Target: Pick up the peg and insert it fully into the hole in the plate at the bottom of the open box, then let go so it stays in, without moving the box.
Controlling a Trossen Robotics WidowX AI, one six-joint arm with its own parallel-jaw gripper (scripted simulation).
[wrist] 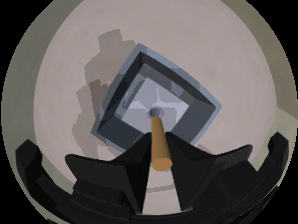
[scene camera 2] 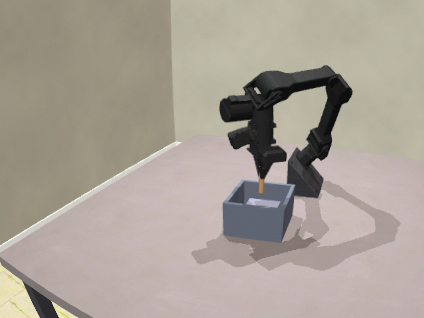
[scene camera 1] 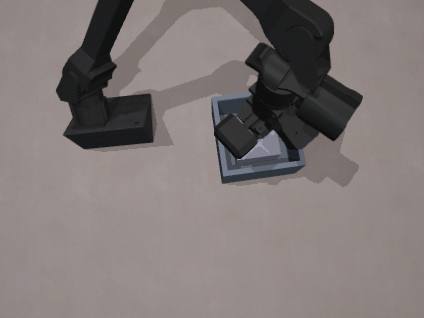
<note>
I see my gripper, an orange peg and a plate.
My gripper is seen too in the wrist view and in scene camera 2.
</note>
